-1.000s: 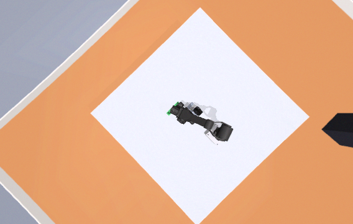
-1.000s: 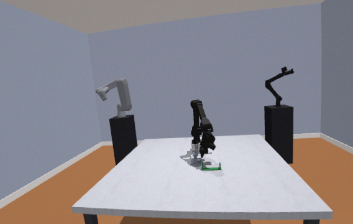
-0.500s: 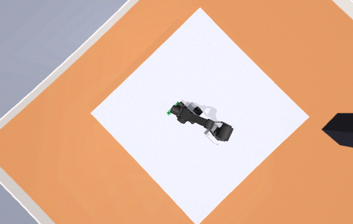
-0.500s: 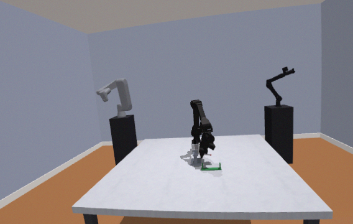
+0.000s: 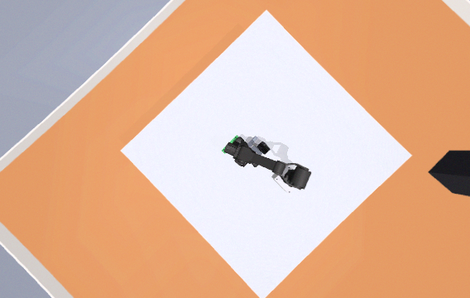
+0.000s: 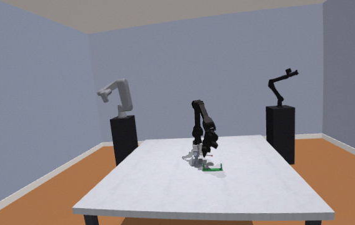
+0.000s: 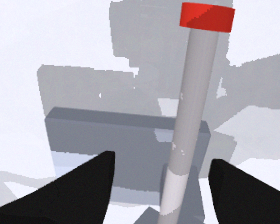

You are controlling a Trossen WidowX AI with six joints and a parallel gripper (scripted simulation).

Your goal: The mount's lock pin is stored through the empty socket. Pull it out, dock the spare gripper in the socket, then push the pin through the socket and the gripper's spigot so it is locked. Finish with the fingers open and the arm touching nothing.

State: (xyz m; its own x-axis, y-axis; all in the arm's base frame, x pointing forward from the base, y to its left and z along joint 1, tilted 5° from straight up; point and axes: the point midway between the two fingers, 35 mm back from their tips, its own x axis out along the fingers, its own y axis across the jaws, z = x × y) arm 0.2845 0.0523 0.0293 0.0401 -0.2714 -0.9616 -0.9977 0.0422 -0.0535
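Right now the bluish-grey socket is 10 mm behind my gripper tip, 50 mm to the right of it and 10 mm below it. From my gripper tip the other things lie so: spare gripper (20 mm behind, 60 mm to the right, 60 mm above); then green strip (110 mm ahead, 50 mm to the left, 40 mm below).
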